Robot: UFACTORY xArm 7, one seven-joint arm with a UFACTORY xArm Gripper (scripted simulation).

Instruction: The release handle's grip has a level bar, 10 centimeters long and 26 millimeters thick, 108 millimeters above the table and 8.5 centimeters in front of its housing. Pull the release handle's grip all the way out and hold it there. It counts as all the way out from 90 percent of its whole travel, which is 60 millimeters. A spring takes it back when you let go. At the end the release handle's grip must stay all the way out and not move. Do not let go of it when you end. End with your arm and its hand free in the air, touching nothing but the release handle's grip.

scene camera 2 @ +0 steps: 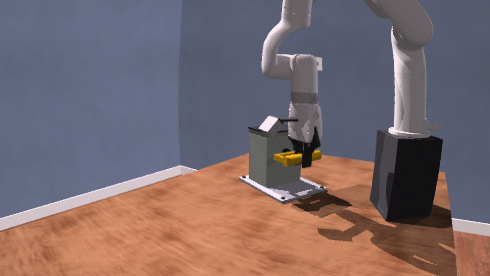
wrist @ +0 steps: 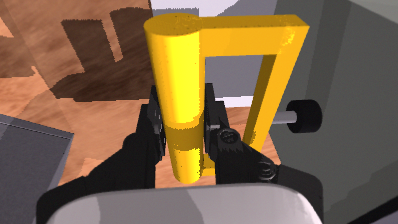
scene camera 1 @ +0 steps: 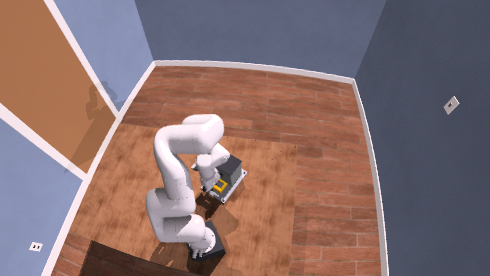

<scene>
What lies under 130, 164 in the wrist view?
My gripper.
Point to a grey housing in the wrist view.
At 336, 86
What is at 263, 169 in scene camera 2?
A grey housing.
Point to a baseplate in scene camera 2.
At 302, 188
</scene>
